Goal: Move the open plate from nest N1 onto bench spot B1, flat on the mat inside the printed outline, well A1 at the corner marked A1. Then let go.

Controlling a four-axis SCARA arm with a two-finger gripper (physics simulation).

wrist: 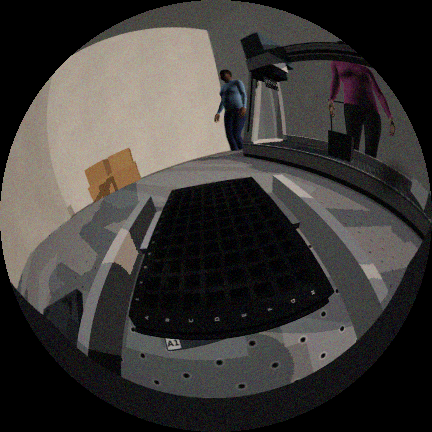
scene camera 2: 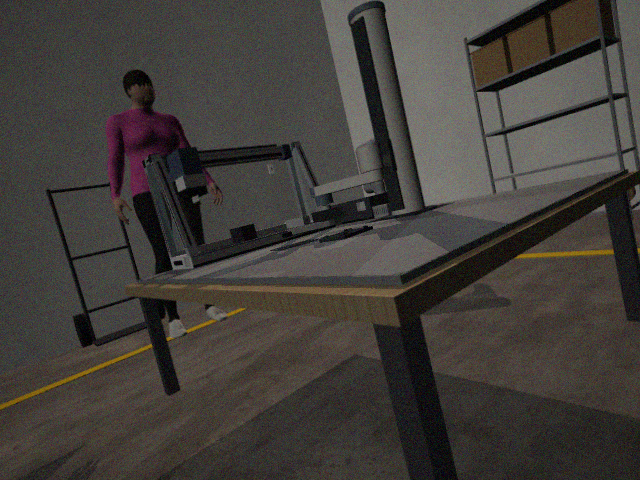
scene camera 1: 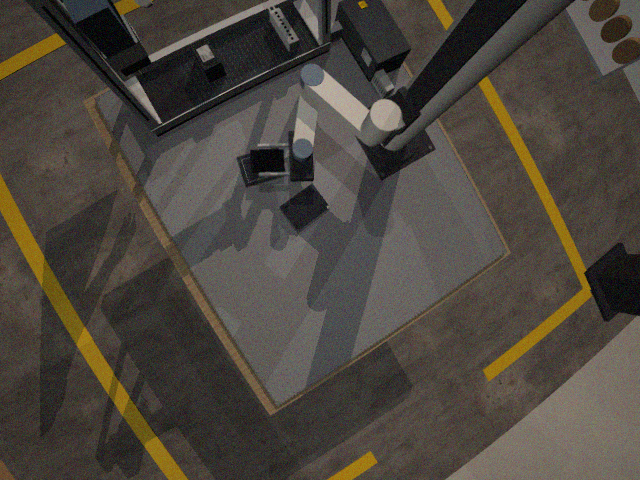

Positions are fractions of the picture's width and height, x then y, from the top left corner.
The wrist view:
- dark well plate: 0.52, 0.60, held by my gripper
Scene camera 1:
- my gripper: 0.40, 0.33
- dark well plate: 0.41, 0.33
